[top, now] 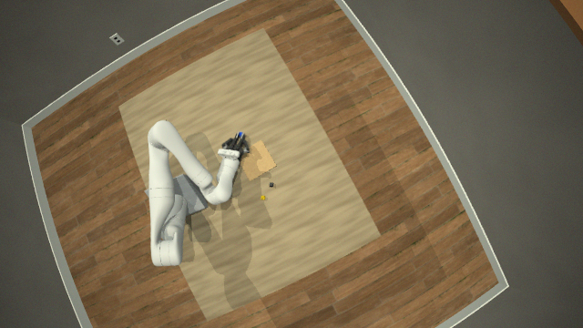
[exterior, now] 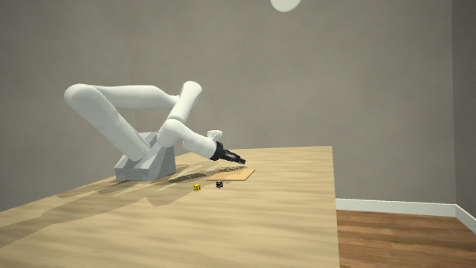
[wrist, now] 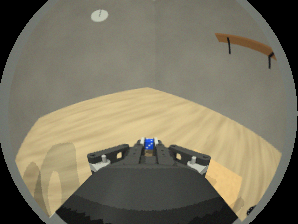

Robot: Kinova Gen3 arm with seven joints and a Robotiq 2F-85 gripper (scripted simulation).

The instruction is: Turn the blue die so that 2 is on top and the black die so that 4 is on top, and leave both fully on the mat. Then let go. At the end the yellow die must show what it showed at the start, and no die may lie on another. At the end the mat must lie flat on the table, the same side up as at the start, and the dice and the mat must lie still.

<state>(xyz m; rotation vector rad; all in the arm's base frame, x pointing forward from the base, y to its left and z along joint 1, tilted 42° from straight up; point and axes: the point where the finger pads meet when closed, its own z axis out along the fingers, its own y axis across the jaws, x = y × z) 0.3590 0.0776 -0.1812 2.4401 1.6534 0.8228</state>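
The tan mat lies 130 mm to the right of my hand, 30 mm below it and 20 mm ahead of it. Round my hand: black die (260 mm to the right, 50 mm ahead, 20 mm below); then yellow die (300 mm to the right, 20 mm below, 10 mm behind); then blue die (10 mm to the left, 10 mm below, 10 mm ahead).
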